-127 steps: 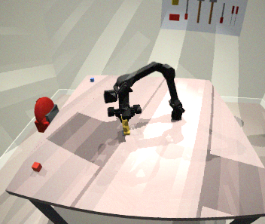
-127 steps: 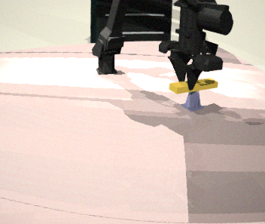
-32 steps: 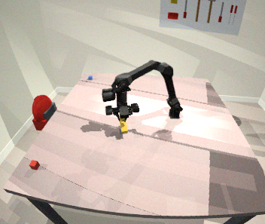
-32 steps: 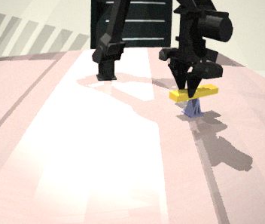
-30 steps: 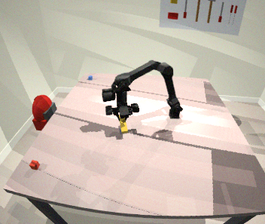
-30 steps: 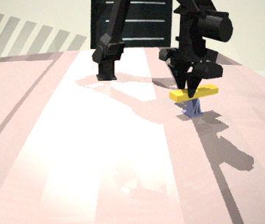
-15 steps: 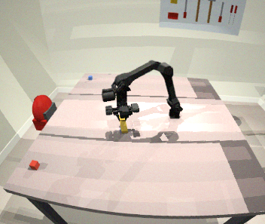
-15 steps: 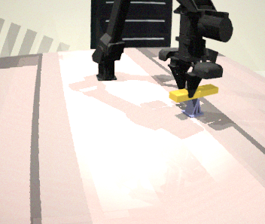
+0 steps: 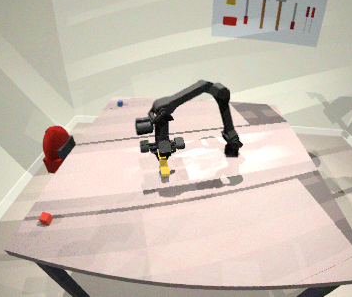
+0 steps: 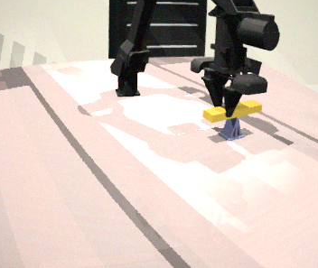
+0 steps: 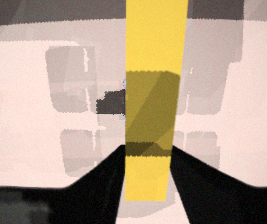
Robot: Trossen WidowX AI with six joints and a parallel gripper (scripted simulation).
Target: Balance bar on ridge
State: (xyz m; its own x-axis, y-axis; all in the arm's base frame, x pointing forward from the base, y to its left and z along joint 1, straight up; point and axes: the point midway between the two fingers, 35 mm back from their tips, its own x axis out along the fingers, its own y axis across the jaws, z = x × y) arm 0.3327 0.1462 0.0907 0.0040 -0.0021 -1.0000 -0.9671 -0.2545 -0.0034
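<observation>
My gripper tip is 1 cm past the bar and 3 cm to the right of it. From my gripper tip the other things lie so: red block: 41 cm ahead, 35 cm to the left, 4 cm below; blue cube: 41 cm ahead, 65 cm to the right, 4 cm below.
</observation>
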